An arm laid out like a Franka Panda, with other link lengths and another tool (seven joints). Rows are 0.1 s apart.
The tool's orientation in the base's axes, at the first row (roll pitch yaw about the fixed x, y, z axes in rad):
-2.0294 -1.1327 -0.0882
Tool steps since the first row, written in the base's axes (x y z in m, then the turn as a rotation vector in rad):
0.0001 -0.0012 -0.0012 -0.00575 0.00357 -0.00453
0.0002 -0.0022 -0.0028 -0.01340 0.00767 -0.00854
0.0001 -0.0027 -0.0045 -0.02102 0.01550 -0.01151
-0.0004 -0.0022 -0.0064 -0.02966 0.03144 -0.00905
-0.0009 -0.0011 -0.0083 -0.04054 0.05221 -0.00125
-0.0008 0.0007 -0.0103 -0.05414 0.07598 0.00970
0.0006 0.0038 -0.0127 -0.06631 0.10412 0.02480
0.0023 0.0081 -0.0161 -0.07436 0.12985 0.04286
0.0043 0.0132 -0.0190 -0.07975 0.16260 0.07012
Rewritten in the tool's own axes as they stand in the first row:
-0.0010 0.0011 -0.0008 -0.00667 -0.00453 0.00116
-0.0024 0.0023 -0.0013 -0.01368 -0.01100 0.00177
-0.0039 0.0032 -0.0014 -0.01988 -0.01975 0.00540
-0.0059 0.0033 -0.0009 -0.02190 -0.03550 0.01448
-0.0079 0.0030 0.0002 -0.02021 -0.05749 0.02563
-0.0097 0.0029 0.0022 -0.01693 -0.08431 0.03746
-0.0114 0.0033 0.0059 -0.00945 -0.11384 0.05295
-0.0139 0.0037 0.0111 0.00254 -0.14010 0.06778
-0.0159 0.0038 0.0169 0.02372 -0.17140 0.08818

